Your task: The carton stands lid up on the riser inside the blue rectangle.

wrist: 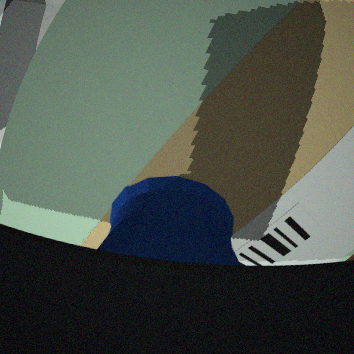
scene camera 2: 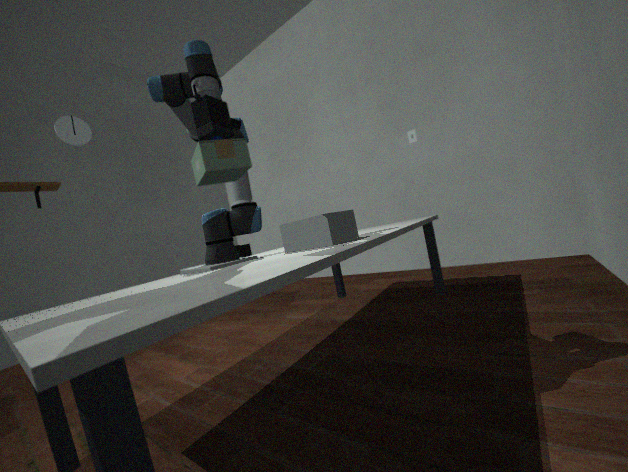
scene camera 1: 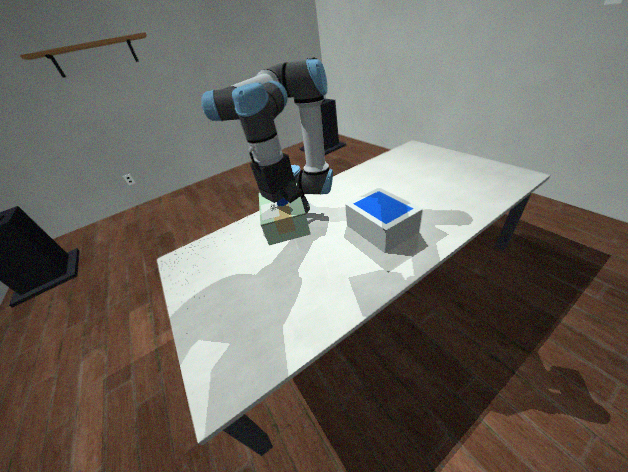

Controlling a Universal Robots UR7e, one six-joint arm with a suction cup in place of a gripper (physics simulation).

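Pixels of known places: hand, its tool point: (wrist: 172,202) (scene camera 1: 283,206); arm's base, origin of its link: (scene camera 2: 222,261).
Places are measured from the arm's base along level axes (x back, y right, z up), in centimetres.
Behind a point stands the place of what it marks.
The pale green carton (scene camera 1: 272,234) @(x -46.8, y 32.7, z 29.5 cm) (scene camera 2: 221,164) @(x -47.7, y 30.6, z 27.2 cm) (wrist: 100,100) @(x -45.1, y 22.8, z 34.1 cm) hangs in the air under my suction cup (scene camera 1: 282,202) (scene camera 2: 217,138) (wrist: 172,220), well above the table in scene camera 2. Its top face, with a tan tape strip and a white barcode label, is up against the blue cup. My gripper is shut on the carton. The grey riser (scene camera 1: 366,223) @(x -42.6, y -8.5, z 7.4 cm) (scene camera 2: 307,234) @(x -42.8, y -8.5, z 4.3 cm) stands on the table, to the right of the carton in both scene views and lower than it. The blue rectangle (scene camera 1: 383,206) @(x -42.6, y -18.8, z 10.4 cm) lies on the riser's top; that top is hidden in scene camera 2.
The long white table (scene camera 1: 324,284) @(x -48.6, y 20.2, z -1.6 cm) (scene camera 2: 152,299) @(x -42.4, y 52.0, z -1.5 cm) carries the riser and my arm's base (scene camera 2: 220,248) @(x -5.0, y 3.6, z 6.0 cm). A wooden wall shelf (scene camera 1: 86,46) (scene camera 2: 25,186) is on the wall. Black upright objects (scene camera 1: 30,253) (scene camera 1: 329,124) stand on the floor beyond the table.
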